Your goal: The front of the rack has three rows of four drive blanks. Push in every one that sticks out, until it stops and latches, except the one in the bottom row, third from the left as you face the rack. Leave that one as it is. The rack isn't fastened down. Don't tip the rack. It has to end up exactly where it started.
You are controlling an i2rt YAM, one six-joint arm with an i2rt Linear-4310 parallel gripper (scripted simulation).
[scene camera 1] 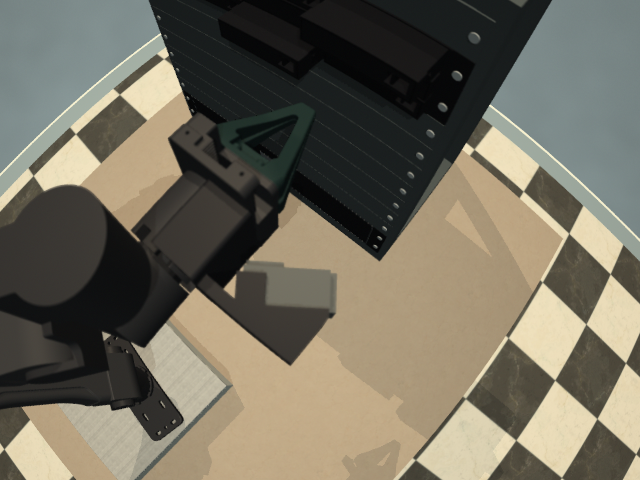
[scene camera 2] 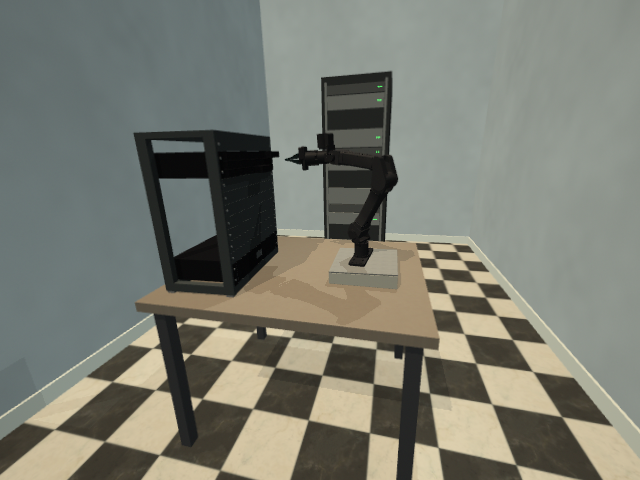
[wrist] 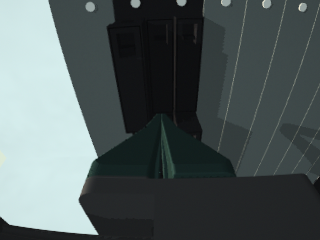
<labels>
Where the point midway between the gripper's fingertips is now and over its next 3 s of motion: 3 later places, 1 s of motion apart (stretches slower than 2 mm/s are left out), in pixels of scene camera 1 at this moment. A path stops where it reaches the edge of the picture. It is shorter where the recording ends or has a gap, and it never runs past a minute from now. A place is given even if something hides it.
My gripper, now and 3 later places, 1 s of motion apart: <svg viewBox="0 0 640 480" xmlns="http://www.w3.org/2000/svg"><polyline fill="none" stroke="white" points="309,108 350,67 355,59 371,46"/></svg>
</labels>
